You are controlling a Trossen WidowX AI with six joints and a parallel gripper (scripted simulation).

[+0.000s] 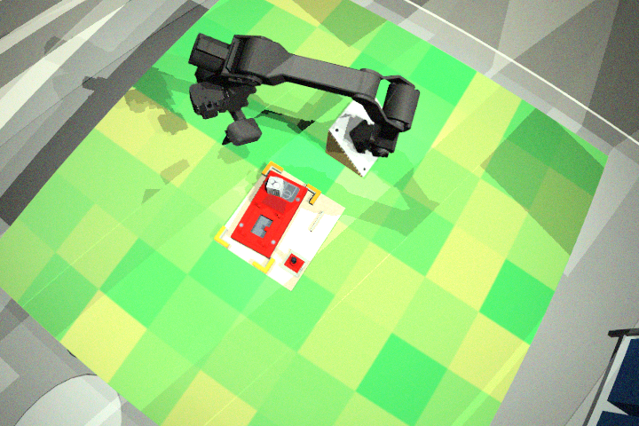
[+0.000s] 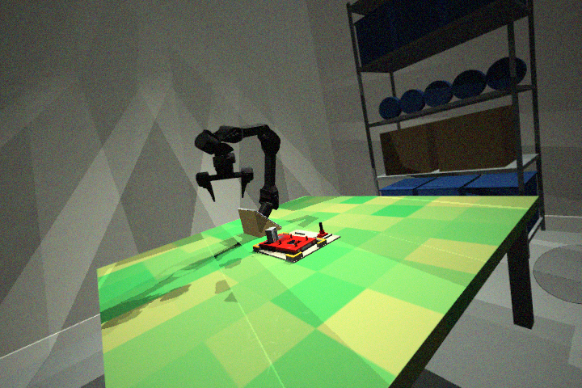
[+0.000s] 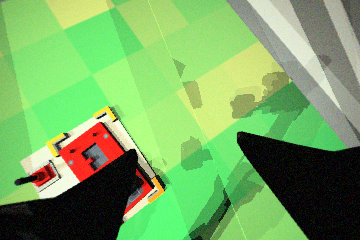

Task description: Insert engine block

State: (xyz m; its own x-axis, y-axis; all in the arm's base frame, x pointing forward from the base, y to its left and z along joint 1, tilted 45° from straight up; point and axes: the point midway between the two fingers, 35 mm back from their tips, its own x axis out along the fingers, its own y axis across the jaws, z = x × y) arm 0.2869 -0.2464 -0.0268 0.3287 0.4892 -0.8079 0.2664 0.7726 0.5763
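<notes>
My gripper tip is now 4 cm past the grey engine block, 14 cm to the right of it and 18 cm above it.
</notes>
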